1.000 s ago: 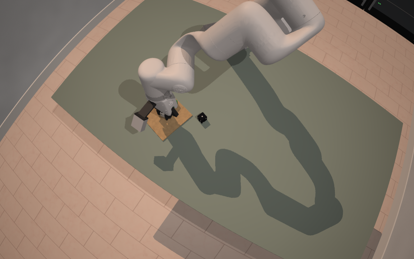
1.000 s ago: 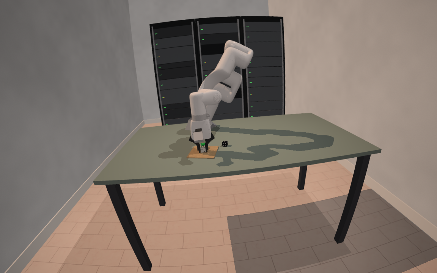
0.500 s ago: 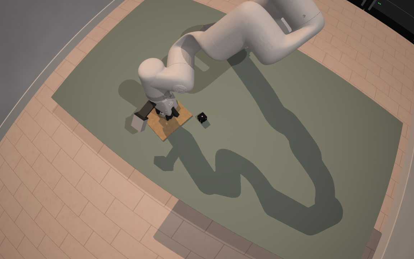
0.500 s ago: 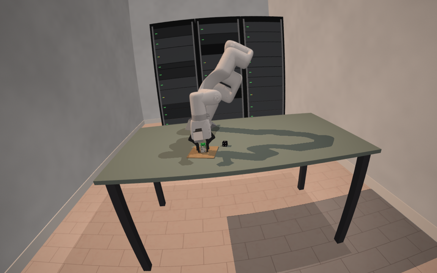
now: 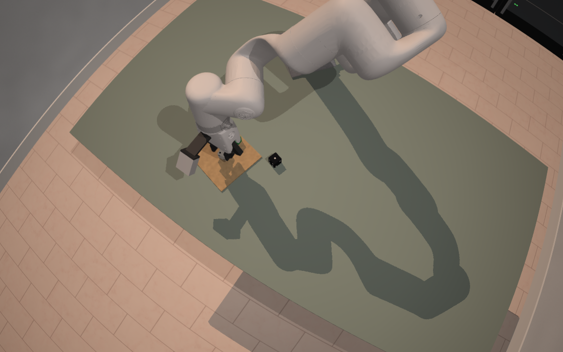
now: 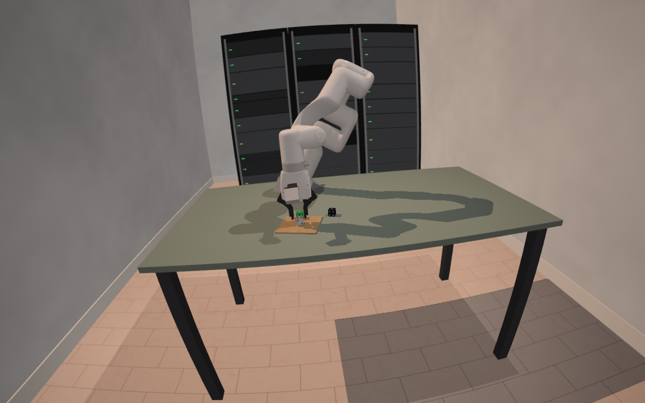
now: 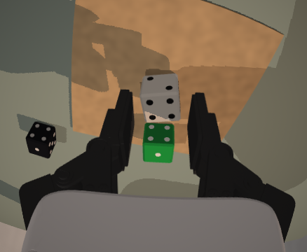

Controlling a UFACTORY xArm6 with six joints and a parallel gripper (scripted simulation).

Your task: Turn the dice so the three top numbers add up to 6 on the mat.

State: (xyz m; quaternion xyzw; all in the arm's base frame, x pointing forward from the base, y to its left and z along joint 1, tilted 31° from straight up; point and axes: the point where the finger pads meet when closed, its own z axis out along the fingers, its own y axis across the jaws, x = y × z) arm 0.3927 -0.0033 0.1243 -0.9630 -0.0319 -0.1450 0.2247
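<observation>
The white die lies 30 mm below my hand. From my hand the other things lie so: black die (80 mm behind, 110 mm to the left, 40 mm below); then brown mat (50 mm below); then green die (50 mm behind, 10 mm to the right, 30 mm below).
</observation>
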